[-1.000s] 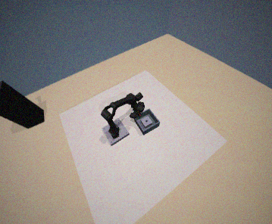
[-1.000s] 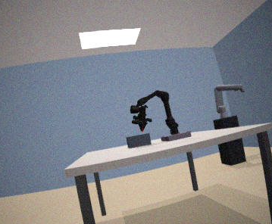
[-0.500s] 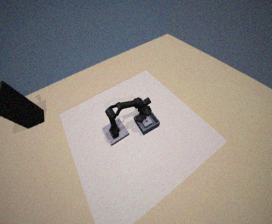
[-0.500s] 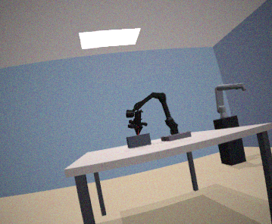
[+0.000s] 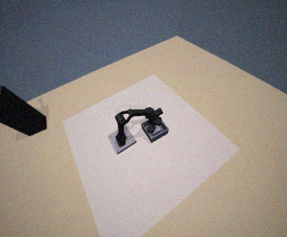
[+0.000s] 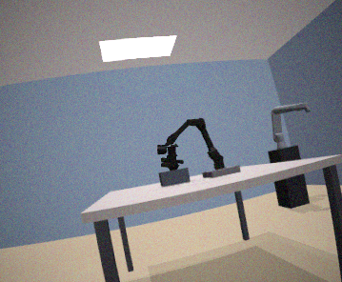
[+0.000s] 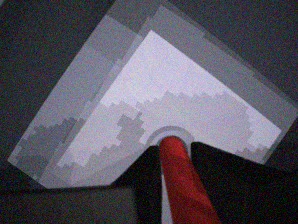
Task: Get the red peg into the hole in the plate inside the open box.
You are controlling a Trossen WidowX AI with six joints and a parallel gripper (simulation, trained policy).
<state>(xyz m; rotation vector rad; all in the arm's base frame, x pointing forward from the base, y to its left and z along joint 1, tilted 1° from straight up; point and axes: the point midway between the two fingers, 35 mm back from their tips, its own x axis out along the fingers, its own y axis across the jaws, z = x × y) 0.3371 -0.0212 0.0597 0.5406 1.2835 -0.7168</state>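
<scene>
My gripper tip is 3 cm below the red peg and 1 cm to the right of it. Round my gripper tip: dark box 4 cm below.
</scene>
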